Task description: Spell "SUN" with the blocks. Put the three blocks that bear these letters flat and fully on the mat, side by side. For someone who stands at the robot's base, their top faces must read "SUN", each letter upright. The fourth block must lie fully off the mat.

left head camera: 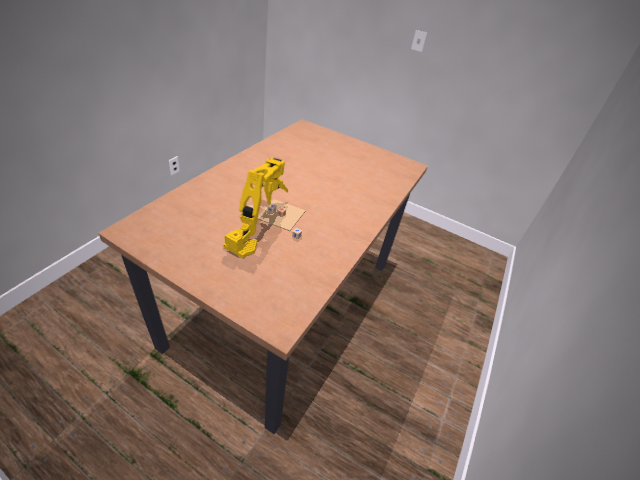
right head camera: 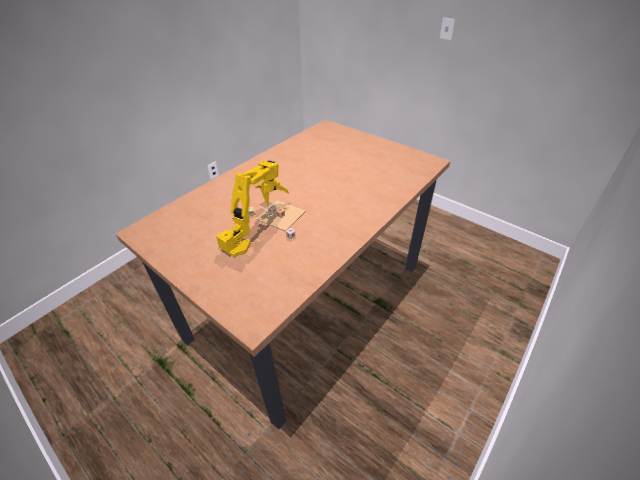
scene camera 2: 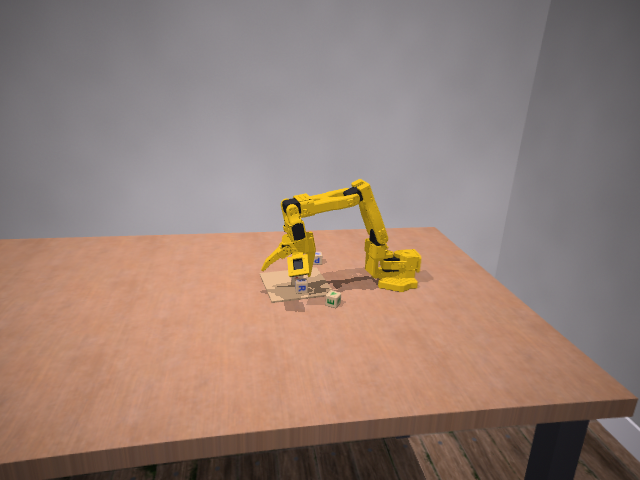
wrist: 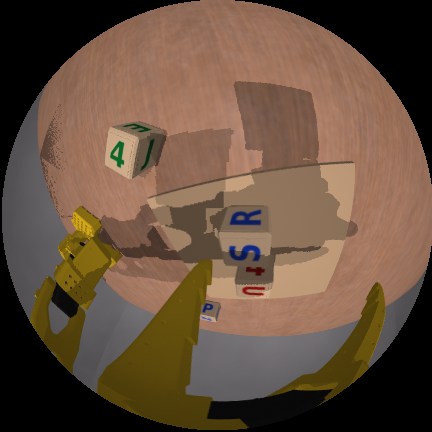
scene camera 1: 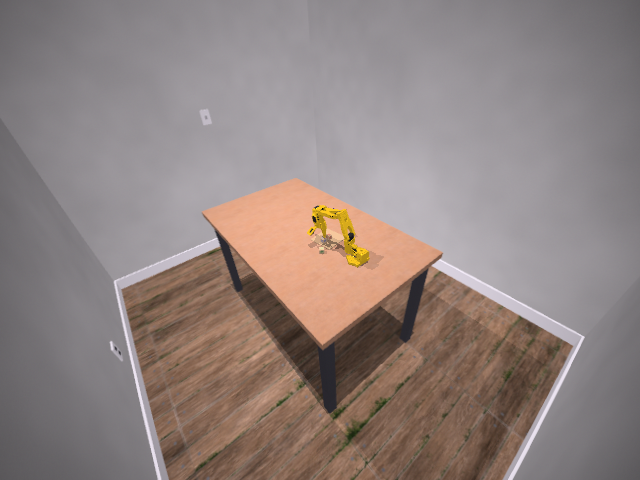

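My gripper (left head camera: 278, 196) (scene camera 2: 286, 271) (wrist: 292, 274) is open and empty above the mat (left head camera: 297, 215) (wrist: 341, 200). The block with blue S (left head camera: 271, 208) (scene camera 2: 301, 287) (wrist: 246, 245) lies on the mat, S on top and R on a side. The block with red U (left head camera: 281, 212) (wrist: 255, 277) lies beside it on the mat, U on top; any gap is unclear. A blue-lettered block (left head camera: 296, 234) (scene camera 2: 316, 258) (wrist: 210, 311) lies off the mat, P on a side, top unreadable. The green-lettered block (right head camera: 250, 211) (scene camera 2: 332, 299) (wrist: 134, 150) lies off the mat at the opposite side.
The yellow robot base (left head camera: 240, 243) (scene camera 2: 398, 284) stands on the wooden table (left head camera: 351, 155) (scene camera 2: 155, 361), on the near side of the mat in the left head view. The arm reaches over the mat and casts shadows on it and the blocks.
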